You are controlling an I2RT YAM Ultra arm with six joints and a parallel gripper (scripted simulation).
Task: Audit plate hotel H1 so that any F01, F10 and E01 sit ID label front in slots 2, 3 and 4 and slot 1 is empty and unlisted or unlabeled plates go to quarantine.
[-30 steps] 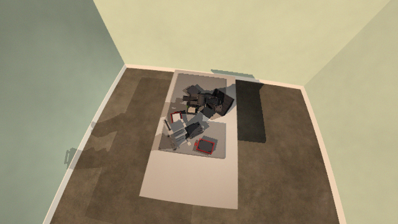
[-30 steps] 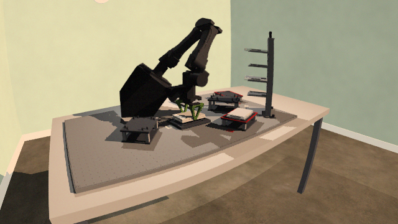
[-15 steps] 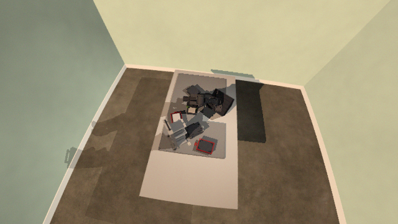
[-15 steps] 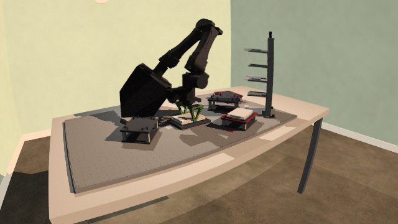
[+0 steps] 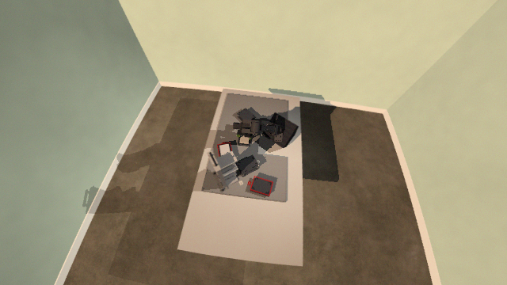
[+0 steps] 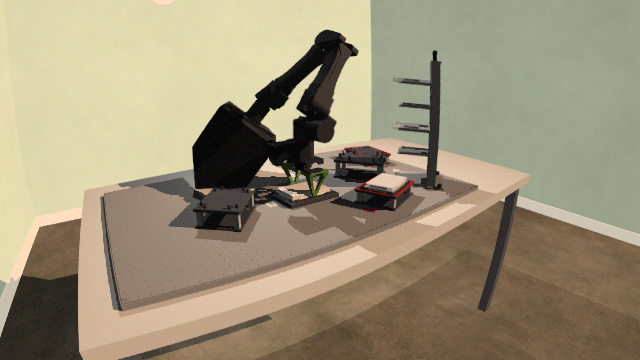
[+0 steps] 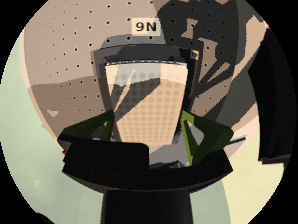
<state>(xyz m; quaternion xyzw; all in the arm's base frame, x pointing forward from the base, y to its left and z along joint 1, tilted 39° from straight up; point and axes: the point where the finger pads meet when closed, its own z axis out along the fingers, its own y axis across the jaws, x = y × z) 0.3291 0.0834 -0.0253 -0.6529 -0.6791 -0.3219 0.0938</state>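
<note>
The dark N6 nest is 20 mm below my hand. The rest, counted from my hand: hotel post (440 mm to the left, 180 mm above, 80 mm ahead); then N6 tag (110 mm to the right, 20 mm below, 20 mm ahead); then L1 tag (190 mm to the right, 40 mm behind, 20 mm below).
</note>
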